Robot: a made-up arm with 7 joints.
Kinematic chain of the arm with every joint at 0, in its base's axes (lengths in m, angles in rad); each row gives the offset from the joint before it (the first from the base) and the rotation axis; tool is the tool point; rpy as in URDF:
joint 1: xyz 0 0 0.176 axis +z
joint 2: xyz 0 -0.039 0.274 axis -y
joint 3: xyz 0 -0.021 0.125 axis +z
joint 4: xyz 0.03 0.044 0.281 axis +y
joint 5: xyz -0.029 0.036 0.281 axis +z
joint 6: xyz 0 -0.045 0.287 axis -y
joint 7: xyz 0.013 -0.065 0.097 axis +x
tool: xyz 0 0 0 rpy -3.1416 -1.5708 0
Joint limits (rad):
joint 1: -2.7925..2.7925
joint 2: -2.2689..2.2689
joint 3: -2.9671..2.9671
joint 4: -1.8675..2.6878
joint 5: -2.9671..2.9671
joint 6: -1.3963..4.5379
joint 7: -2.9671..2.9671
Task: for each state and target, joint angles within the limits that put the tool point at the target. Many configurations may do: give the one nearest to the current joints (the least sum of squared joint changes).
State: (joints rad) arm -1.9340 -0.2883 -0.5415 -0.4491 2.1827 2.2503 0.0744
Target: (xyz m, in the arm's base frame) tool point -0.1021 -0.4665 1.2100
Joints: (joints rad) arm -1.9731 -0.6247 -0.6054 -0.5336 2.2001 2.4372 0.0744
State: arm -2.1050 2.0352 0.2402 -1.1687 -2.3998 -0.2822 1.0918
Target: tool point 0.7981 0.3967 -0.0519
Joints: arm -2.5954 1.7102 0.0507 -0.4603 -2.5127 -0.1229 1.0918
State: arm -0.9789 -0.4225 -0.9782 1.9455 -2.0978 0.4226 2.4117
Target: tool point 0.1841 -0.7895 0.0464
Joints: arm -0.8681 -1.2003 -0.6762 1.5568 -2.1038 0.3903 2.4117
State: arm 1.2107 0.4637 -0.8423 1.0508 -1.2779 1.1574 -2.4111
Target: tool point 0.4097 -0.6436 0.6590
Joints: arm 0.8508 0.8417 -1.7065 1.9957 -1.1120 1.1167 -2.4111
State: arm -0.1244 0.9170 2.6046 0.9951 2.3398 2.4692 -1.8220
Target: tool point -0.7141 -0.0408 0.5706
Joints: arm 0.1452 0.5979 2.7058 1.1911 2.3245 2.5598 -1.8220
